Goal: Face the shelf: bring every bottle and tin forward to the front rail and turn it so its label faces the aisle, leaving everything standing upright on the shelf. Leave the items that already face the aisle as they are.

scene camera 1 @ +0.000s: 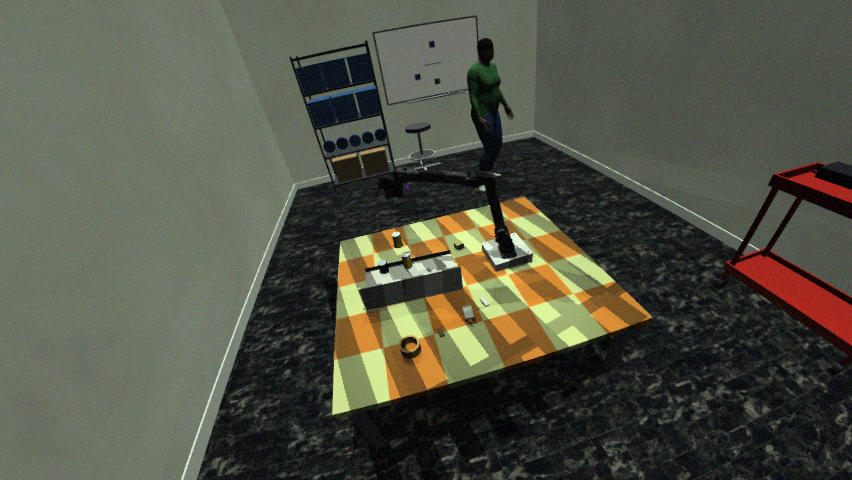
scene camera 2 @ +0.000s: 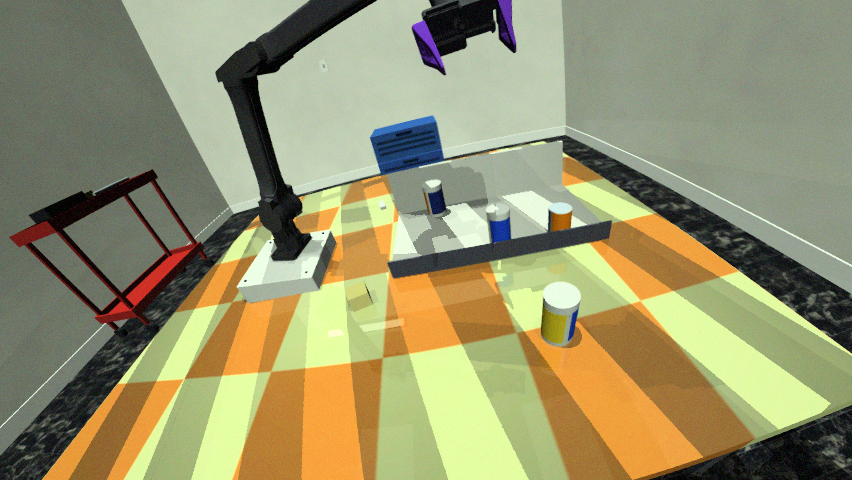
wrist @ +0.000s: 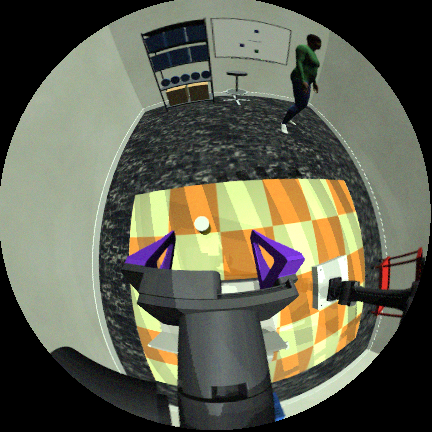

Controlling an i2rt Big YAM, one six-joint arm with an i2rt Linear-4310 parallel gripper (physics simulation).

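Frame: origin at the arm's base, x ahead, y right, z down, level; millimetres.
Seen in the pictures: gripper, between the fingertips: [scene camera 1: 397,195] [scene camera 2: 479,59] [wrist: 212,234]; arm's base, origin of its link: [scene camera 1: 507,251] [scene camera 2: 292,248] [wrist: 333,288].
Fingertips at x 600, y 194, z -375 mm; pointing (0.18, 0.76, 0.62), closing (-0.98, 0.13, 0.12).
Observation:
Offsets run from my fingertips to a thing's top centre.
The shelf has a pale back panel [scene camera 2: 527,163] and a dark front rail [scene camera 2: 441,265]. A white-capped bottle {dx -171, dy -363, dz +312 mm} [scene camera 2: 436,200], blue and orange, stands upright near the back panel at the shelf's left end. A white-capped bottle {dx +7, dy -164, dz +316 mm} [scene camera 2: 499,227] [scene camera 1: 406,260] stands close behind the rail and shows blue in scene camera 2, yellow in scene camera 1. A low orange tin {dx +155, dy -181, dz +342 mm} [scene camera 2: 559,218] [scene camera 1: 383,267] stands right of it, its lower part hidden by the rail. A yellow and blue container {dx +85, dy +97, dz +335 mm} [scene camera 2: 557,323] [scene camera 1: 397,240] [wrist: 202,223] stands upright on the table, outside the shelf. My gripper [scene camera 2: 479,62] [wrist: 212,234] is open and empty, high above the table.
A yellow block {dx -326, dy -16, dz +396 mm} [scene camera 2: 360,296] [scene camera 1: 458,245] lies between the arm's base [scene camera 2: 286,277] and the front of the shelf. Behind the shelf are a round bowl {dx -16, dy -746, dz +384 mm} [scene camera 1: 410,347], a grey-white item {dx -309, dy -593, dz +406 mm} [scene camera 1: 468,313] and a small white piece {dx -403, dy -513, dz +422 mm} [scene camera 1: 484,301]. A person [scene camera 1: 484,89] [wrist: 304,72] is beyond the table.

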